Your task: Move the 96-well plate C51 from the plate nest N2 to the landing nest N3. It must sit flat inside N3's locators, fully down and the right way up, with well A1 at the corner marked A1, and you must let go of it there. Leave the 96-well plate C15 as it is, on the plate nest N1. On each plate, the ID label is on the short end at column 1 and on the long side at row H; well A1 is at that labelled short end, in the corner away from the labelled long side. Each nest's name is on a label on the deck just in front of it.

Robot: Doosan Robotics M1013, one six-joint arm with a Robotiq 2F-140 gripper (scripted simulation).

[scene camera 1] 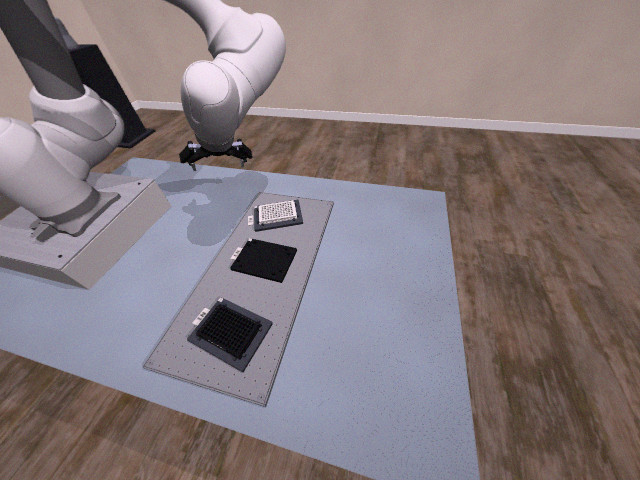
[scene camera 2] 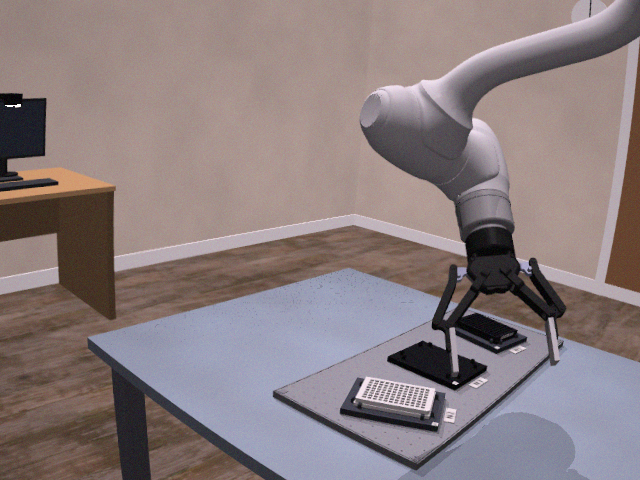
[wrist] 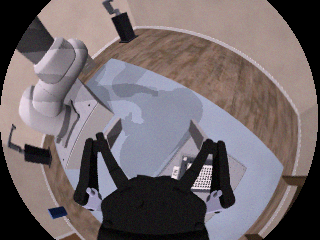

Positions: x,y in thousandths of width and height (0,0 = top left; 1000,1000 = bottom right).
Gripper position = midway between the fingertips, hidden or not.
I see my gripper (scene camera 2: 791,770), a white 96-well plate C51 (scene camera 2: 616,828), a black 96-well plate C15 (scene camera 1: 352,684), a black landing nest N3 (scene camera 2: 677,757) and a dark grey nest (scene camera 2: 543,851).
The white 96-well plate C51 shows as well in scene camera 1 (scene camera 1: 424,445). The black 96-well plate C15 is seen too in scene camera 2 (scene camera 2: 746,676). My gripper also shows in scene camera 1 (scene camera 1: 341,345) and in the wrist view (wrist: 486,519).
